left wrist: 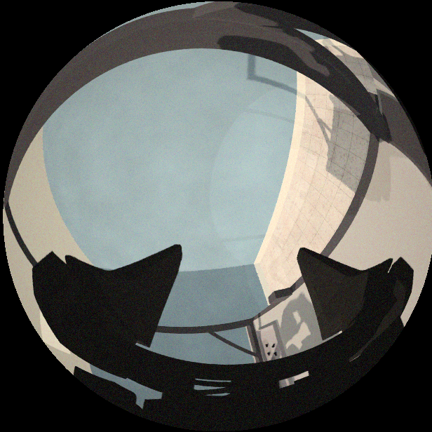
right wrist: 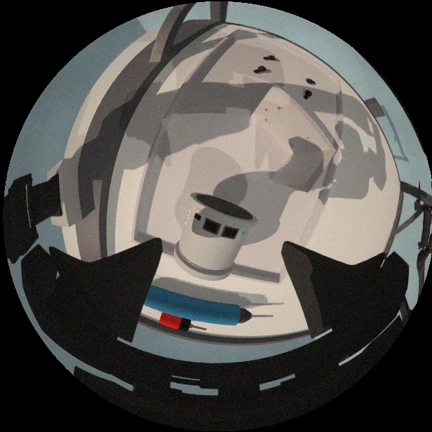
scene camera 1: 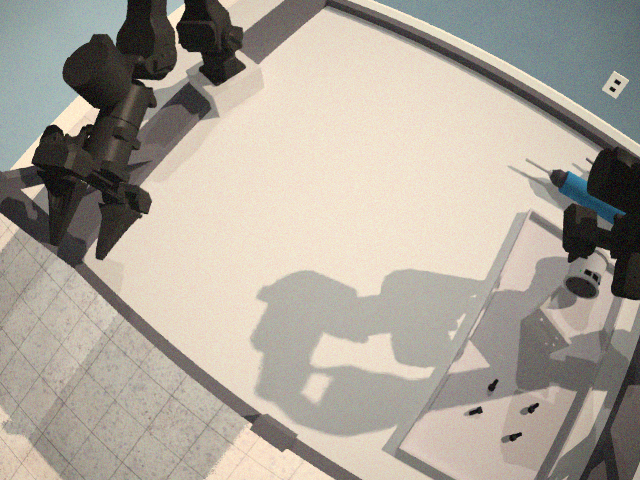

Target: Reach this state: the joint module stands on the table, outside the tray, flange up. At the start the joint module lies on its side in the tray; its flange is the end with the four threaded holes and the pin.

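Places are measured from the left arm's base along level axes (x left, y down, z back), in centimetres.
Pixels of known places: left gripper, fingertip midpoint: [scene camera 1: 78,253]; right gripper, fingertip midpoint: [scene camera 1: 594,266]; left arm's base, link origin: [scene camera 1: 222,68].
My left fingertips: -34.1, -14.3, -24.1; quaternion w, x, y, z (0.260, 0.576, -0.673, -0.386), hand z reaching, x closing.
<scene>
For each thing: its top centre in the pictures, then the offset to it from my left fingertips, as dx, dy, dz. "spot": a spot on its surface instead.
- joint module, top centre: [scene camera 1: 596,263] +52.9, +13.2, -42.8
- pale bracket block, top centre: [scene camera 1: 564,316] +41.9, +12.5, -43.4
- blue screwdriver, surface spot: [scene camera 1: 589,196] spot: +64.5, +16.3, -35.7
The joint module [scene camera 1: 595,264] [right wrist: 206,251], a whitish cylinder with black windows, lies on its side in the tray [scene camera 1: 504,245] [right wrist: 148,190]. Its dark hollow end faces the bracket block; the threaded holes and pin of the flange are not visible. My right gripper [scene camera 1: 599,266] [right wrist: 223,247] is open and empty, above the module. In the right wrist view the module shows between the fingertips, slightly toward the left finger. My left gripper [scene camera 1: 77,250] [left wrist: 243,253] is open and empty, far from the tray at the left of the scene view.
A pale bracket block [scene camera 1: 547,330] [right wrist: 292,117] and several black screws [scene camera 1: 493,384] [right wrist: 307,93] are in the tray. A blue screwdriver [scene camera 1: 589,196] [right wrist: 195,306] and a red-handled tool [right wrist: 170,320] lie outside its short wall, near the module.
</scene>
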